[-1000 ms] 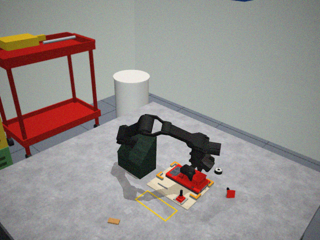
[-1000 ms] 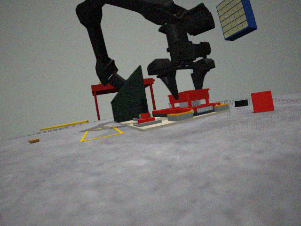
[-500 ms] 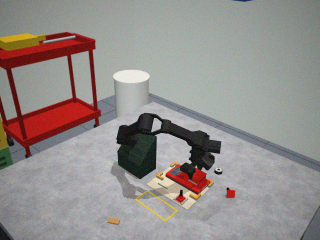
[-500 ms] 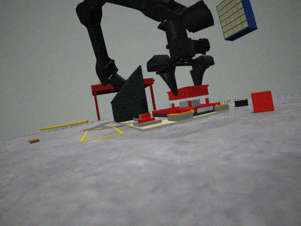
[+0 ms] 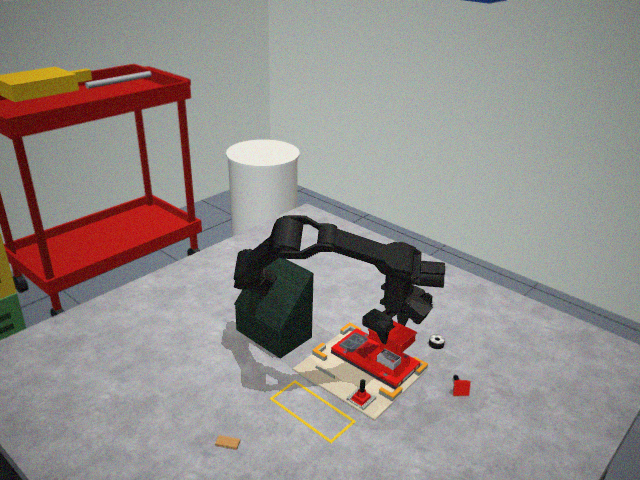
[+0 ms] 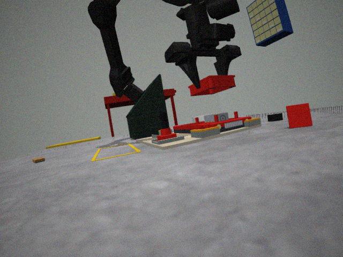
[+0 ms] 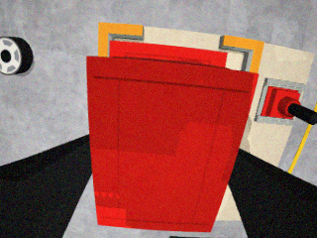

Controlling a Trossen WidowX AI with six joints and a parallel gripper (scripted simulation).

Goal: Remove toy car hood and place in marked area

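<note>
Now: gripper tip 9 cm above the baseplate, 4 cm to the left of it and 4 cm past it. Also, from my gripper tip: red hood 1 cm above; black-and-white wheel 17 cm to the left, 10 cm below, 2 cm ahead.
</note>
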